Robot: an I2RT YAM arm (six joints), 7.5 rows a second.
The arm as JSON. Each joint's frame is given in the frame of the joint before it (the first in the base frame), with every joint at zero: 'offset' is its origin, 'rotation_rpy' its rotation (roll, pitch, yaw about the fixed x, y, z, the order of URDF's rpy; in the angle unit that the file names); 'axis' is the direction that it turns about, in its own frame. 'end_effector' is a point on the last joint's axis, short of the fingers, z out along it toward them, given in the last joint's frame.
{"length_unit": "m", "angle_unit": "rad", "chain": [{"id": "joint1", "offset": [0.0, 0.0, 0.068], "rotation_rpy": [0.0, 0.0, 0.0], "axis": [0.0, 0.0, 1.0]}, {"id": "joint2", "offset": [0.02, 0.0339, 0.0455], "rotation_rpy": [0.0, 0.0, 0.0], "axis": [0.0, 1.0, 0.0]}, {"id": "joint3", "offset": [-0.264, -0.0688, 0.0], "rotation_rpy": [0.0, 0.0, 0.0], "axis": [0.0, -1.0, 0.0]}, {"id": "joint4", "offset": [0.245, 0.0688, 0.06], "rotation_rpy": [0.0, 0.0, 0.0], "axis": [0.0, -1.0, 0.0]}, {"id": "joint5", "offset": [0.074, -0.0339, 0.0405], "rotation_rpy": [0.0, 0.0, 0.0], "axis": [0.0, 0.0, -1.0]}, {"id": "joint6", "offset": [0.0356, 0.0, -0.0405], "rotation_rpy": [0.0, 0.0, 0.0], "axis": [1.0, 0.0, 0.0]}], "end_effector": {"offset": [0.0, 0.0, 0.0], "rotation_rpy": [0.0, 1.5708, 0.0]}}
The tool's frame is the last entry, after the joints.
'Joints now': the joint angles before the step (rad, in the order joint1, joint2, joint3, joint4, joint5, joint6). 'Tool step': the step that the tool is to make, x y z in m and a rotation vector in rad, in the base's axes. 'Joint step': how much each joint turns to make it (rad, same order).
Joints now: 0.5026 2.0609 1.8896 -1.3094 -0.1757 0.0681
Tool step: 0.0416 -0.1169 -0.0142 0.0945 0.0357 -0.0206
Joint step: -0.3182 0.0193 -0.0296 -0.0233 -0.1182 -0.2996
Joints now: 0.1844 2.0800 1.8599 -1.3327 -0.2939 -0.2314
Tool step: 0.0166 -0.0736 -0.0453 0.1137 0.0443 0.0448
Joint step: -0.1930 0.1002 -0.0315 0.0088 -0.1076 -0.2578
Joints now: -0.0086 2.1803 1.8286 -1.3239 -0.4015 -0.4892
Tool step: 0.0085 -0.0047 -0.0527 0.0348 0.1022 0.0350
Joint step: -0.0130 0.1339 0.0001 0.0078 -0.0248 -0.0577
